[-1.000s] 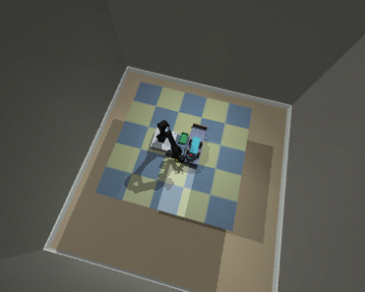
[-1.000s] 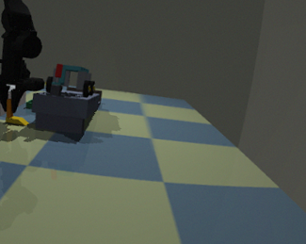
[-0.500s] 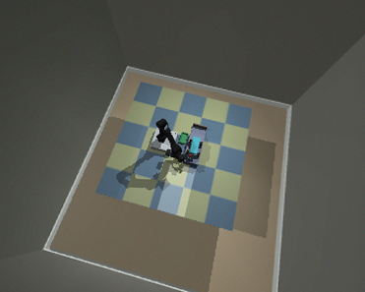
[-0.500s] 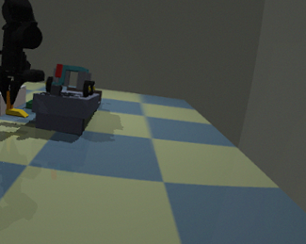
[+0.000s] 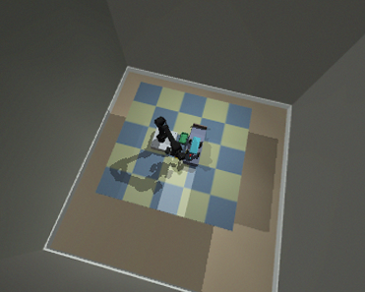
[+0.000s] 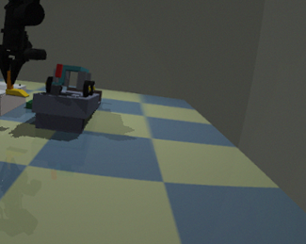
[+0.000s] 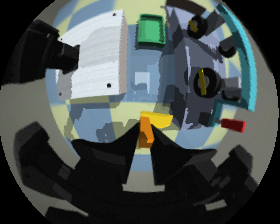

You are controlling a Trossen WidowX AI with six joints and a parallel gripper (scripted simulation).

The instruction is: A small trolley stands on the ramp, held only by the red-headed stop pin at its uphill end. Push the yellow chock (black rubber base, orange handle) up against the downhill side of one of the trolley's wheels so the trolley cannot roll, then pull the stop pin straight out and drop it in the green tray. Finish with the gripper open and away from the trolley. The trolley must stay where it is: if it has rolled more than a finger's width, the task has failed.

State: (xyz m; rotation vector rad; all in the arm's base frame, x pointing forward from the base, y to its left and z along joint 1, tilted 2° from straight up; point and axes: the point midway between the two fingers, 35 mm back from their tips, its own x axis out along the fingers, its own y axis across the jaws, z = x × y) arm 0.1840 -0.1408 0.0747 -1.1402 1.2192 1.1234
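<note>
Now: gripper tip 15 cm short of the trolley and 14 cm to the right of it. The rest, counted from my gripper tip: grey ramp (15 cm ahead, 14 cm to the left, 6 cm below); yellow chock (2 cm ahead, 1 cm below); red-headed stop pin (13 cm ahead, 2 cm to the left, 3 cm above).
</note>
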